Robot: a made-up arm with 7 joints.
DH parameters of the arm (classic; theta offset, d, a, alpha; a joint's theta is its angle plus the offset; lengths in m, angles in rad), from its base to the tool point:
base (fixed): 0 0 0 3.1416
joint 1: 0 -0.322 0 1.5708
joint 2: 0 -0.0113 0 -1.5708
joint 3: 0 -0.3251 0 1.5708
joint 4: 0 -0.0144 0 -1.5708
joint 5: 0 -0.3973 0 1.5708
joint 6: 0 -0.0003 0 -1.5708
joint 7: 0 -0.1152 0 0
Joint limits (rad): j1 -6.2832..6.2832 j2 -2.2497..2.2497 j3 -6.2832..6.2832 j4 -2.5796..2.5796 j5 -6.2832..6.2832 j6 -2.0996..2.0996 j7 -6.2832..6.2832
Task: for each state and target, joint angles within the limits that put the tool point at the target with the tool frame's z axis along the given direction. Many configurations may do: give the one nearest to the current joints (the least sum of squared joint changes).
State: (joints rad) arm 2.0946 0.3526 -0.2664 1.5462 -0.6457 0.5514 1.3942
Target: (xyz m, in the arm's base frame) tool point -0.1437 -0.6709 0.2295 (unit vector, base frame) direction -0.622 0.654 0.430
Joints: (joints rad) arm 2.1113 1.1293 -0.4562 0.9881 -0.9248 0.7852 1.3942
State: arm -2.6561 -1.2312 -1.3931 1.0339 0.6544 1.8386 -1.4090
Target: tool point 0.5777 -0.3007 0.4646 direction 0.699 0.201 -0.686
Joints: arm -2.8382 -1.5305 -1.3270 0.2175 0.7224 2.0313 -1.4090
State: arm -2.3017 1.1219 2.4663 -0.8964 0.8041 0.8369 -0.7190
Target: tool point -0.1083 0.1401 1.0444 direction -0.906 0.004 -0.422
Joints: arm -2.3994 0.3441 2.0418 -0.1266 0.4264 1.5139 -0.7190
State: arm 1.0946 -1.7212 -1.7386 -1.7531 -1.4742 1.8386 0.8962
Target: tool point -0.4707 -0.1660 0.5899 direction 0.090 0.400 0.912
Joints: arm 0.4359 -1.2262 -2.1937 -1.1952 -1.8952 1.8654 0.8962
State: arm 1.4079 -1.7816 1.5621 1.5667 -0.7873 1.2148 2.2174
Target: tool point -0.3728 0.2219 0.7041 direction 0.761 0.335 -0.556
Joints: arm 1.8157 -1.1712 0.9405 1.6515 -0.8156 0.2592 2.2174
